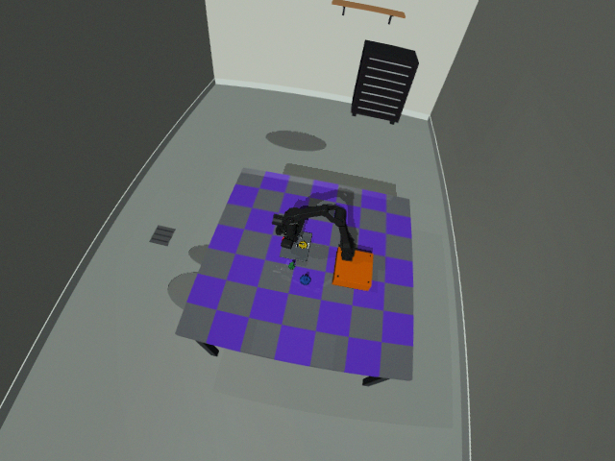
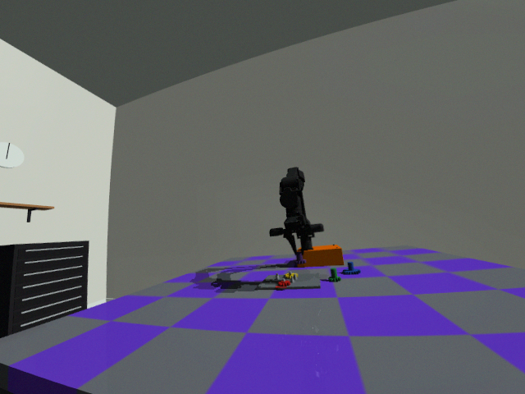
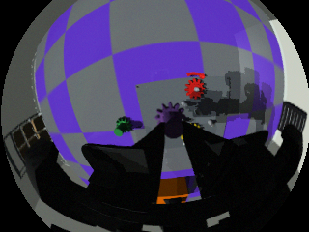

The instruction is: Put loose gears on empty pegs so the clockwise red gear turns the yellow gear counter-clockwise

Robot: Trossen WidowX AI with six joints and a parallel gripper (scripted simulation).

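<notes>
My gripper tip is 20 mm short of the red gear, 60 mm to the left of it and 80 mm above it. Also, from my gripper tip: yellow gear: 80 mm behind, 50 mm to the right, 80 mm below; then purple gear: 10 mm below; then red arrow: 50 mm ahead, 70 mm to the right, 90 mm below.
</notes>
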